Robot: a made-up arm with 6 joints.
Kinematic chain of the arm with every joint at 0, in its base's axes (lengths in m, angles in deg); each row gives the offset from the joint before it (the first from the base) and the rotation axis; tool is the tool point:
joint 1: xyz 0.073 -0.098 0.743 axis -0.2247 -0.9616 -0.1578
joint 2: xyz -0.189 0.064 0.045 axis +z
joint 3: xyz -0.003 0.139 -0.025 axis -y
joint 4: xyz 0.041 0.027 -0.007 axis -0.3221 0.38 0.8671
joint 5: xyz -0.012 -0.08 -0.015 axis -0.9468 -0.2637 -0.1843
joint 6: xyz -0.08 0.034 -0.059 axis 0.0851 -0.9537 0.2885
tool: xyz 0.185 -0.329 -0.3
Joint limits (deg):
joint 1: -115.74..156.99
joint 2: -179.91..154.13
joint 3: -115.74..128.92
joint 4: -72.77..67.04
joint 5: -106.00..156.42
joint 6: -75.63..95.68
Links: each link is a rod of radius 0.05 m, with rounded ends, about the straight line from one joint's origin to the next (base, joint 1, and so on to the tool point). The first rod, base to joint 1, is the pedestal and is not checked.
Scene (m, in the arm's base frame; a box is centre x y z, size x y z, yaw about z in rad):
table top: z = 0
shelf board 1: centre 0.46 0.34 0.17 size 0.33 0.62 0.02 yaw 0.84
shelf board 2: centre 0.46 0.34 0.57 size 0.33 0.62 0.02 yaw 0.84
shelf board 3: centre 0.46 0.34 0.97 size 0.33 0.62 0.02 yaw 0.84
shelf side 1: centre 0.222 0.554 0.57 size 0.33 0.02 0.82 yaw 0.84
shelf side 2: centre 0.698 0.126 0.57 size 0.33 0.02 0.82 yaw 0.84
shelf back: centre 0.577 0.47 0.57 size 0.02 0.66 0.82 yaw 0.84
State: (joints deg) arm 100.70 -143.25 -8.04 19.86 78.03 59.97
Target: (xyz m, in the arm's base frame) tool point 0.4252 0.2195 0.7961
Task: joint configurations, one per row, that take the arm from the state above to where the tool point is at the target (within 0.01 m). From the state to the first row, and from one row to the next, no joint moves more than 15 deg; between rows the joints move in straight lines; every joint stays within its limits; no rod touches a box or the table.
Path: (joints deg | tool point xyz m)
1: 99.70 -148.49 -2.49 6.63 77.01 55.70 | -0.1586 -0.1378 0.2508
2: 98.71 -153.72 3.06 -6.61 76.00 51.42 | -0.1285 0.0232 0.2694
3: 97.71 -158.96 8.62 -19.84 74.98 47.15 | -0.0747 0.1570 0.3491
4: 96.72 -164.20 14.17 -33.07 73.96 42.88 | 0.0016 0.2379 0.4708
5: 95.72 -169.44 19.72 -46.30 72.94 38.61 | 0.0952 0.2505 0.6063
6: 94.73 -174.67 25.27 -59.54 71.93 34.33 | 0.1976 0.1928 0.7243
7: 93.73 -179.91 30.82 -72.77 70.91 30.06 | 0.2970 0.0765 0.7961
8: 106.33 -175.20 21.36 -61.66 66.21 20.46 | 0.3068 0.1422 0.7957
9: 118.94 -170.50 11.89 -50.55 61.51 10.86 | 0.3340 0.1892 0.7846
10: 131.54 -165.79 2.42 -39.44 56.81 1.26 | 0.3772 0.2137 0.7807
11: 144.14 -161.09 -7.05 -28.34 52.11 -8.34 | 0.4251 0.2195 0.7962

